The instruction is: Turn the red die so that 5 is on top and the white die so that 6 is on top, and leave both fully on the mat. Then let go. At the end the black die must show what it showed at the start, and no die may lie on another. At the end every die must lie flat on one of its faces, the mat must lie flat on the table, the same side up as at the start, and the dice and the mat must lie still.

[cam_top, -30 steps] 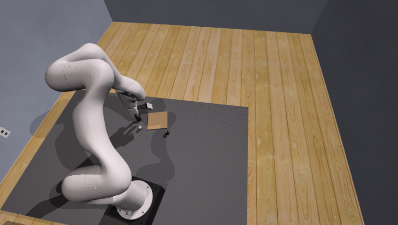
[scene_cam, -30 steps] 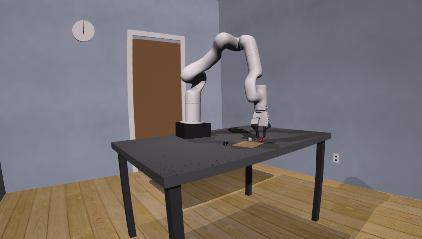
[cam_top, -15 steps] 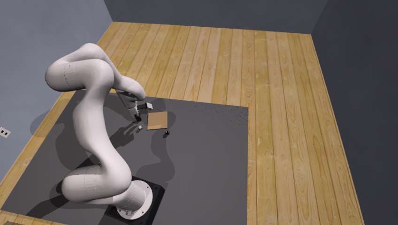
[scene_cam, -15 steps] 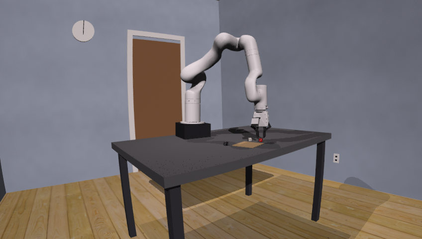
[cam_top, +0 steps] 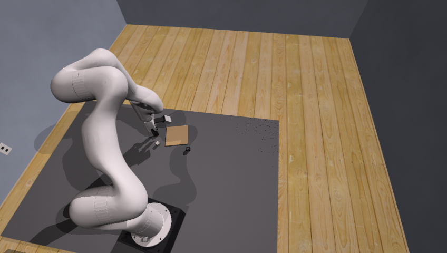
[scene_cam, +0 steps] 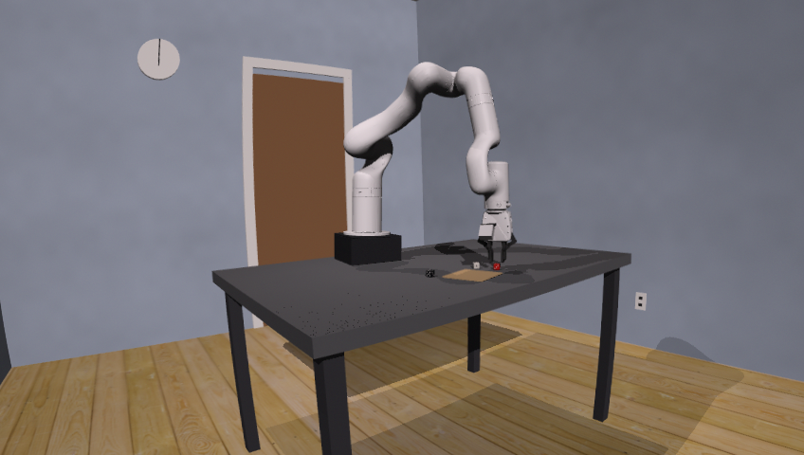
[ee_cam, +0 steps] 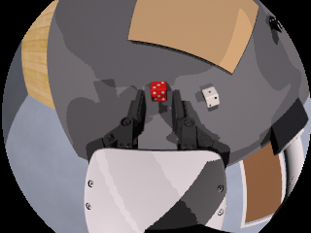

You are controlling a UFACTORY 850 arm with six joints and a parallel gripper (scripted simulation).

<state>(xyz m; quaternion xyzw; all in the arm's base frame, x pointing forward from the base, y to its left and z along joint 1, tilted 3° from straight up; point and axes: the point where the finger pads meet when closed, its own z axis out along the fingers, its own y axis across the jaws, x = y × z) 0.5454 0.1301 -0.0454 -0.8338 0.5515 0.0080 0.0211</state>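
Right now the red die is 4 cm below my hand. The rest, counted from my hand: tan mat (13 cm to the right, 4 cm below); white die (7 cm behind, 2 cm to the right, 4 cm below); black die (10 cm behind, 22 cm to the right, 4 cm below).
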